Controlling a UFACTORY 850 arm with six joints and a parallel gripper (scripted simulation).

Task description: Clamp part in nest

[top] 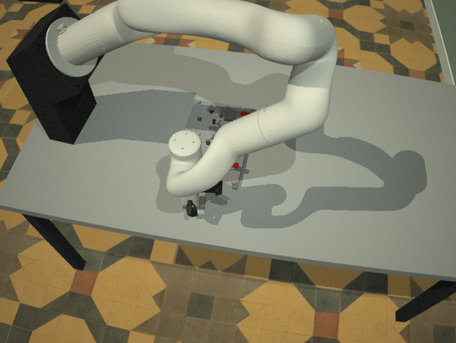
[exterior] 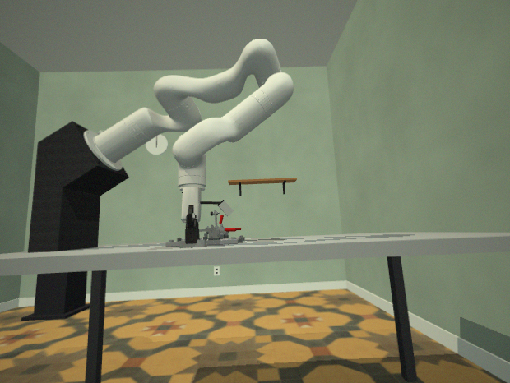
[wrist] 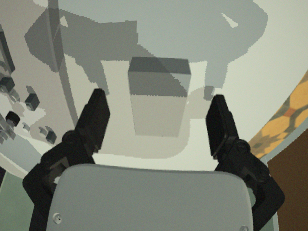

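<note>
My hand is 1 cm above the grey block part. Also, from my hand: grey fixture plate: 26 cm to the left, 1 cm below.
</note>
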